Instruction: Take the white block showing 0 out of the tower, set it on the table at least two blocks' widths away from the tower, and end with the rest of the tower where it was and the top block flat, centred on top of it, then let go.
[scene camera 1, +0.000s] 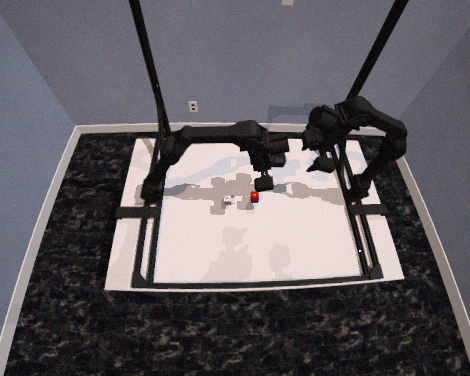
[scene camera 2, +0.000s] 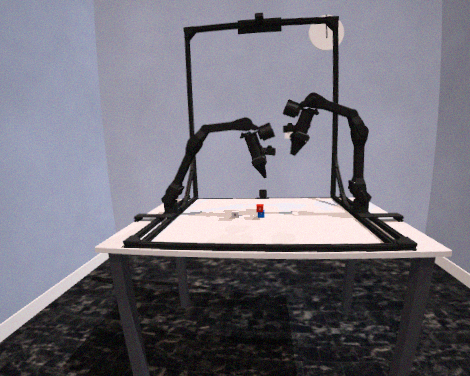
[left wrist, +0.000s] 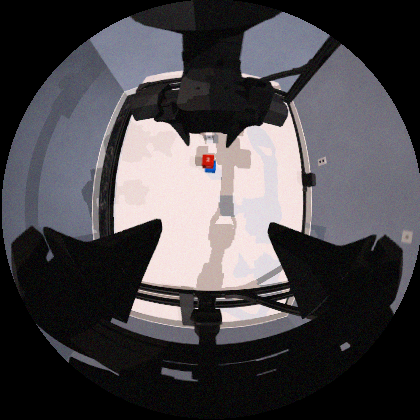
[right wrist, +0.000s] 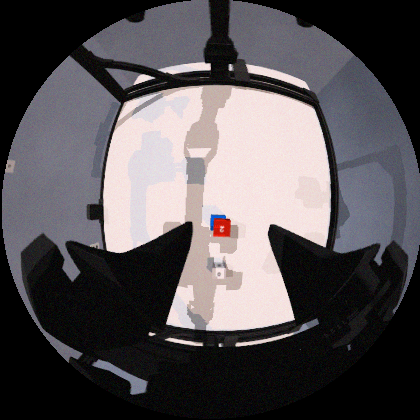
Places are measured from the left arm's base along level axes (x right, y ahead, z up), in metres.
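Pixels of known places: left gripper, fingertip midpoint: (scene camera 1: 304, 160) (scene camera 2: 292, 154) (left wrist: 216, 226); right gripper, fingertip midpoint: (scene camera 1: 266, 178) (scene camera 2: 265, 176) (left wrist: 207, 144) (right wrist: 231, 228); left arm's base at its link origin: (scene camera 1: 352, 195) (scene camera 2: 360, 211) (left wrist: 206, 300) (right wrist: 219, 74); right arm's base at its link origin: (scene camera 1: 153, 197) (scene camera 2: 171, 212) (right wrist: 210, 338).
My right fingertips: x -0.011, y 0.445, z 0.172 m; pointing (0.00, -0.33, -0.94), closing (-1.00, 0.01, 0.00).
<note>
For each thing: its middle in the pictures, then the offset to it from my right fingertips. "pt": a spot on its surface instead. Level surfaces: height alone.
- blue block at the middle of its body: (right wrist: 217, 221) (left wrist: 209, 166) (scene camera 1: 254, 198) (scene camera 2: 261, 213) dz -0.177, dx +0.008, dy +0.023 m
- white table at its surface level: dz -0.192 m
- black frame at a spot on its surface: (scene camera 2: 270, 246) pt dz -0.173, dx -0.368, dy -0.010 m
A red block showing 2 (scene camera 1: 254, 196) (scene camera 2: 260, 208) (left wrist: 208, 160) (right wrist: 222, 228) rests flat on a blue block (scene camera 1: 255, 201) (scene camera 2: 261, 214) (left wrist: 210, 169) (right wrist: 217, 218); in scene camera 2 it looks shifted very slightly left. The white block showing 0 (scene camera 1: 228, 200) (scene camera 2: 235, 215) (left wrist: 209, 137) (right wrist: 219, 273) stands on the table left of the tower in the scene views, more than two block widths away. My right gripper (scene camera 1: 264, 184) (scene camera 2: 264, 176) (left wrist: 207, 144) (right wrist: 231, 228) is open and empty, above the tower. My left gripper (scene camera 1: 307, 160) (scene camera 2: 295, 152) (left wrist: 216, 226) is open and empty, high at the right.
The white table (scene camera 1: 200, 250) (scene camera 2: 200, 235) is bordered by a black frame (scene camera 1: 250, 284) (scene camera 2: 270, 246). Arm shadows fall around the blocks. The two grippers hang fairly near each other over the table, the left one higher.
</note>
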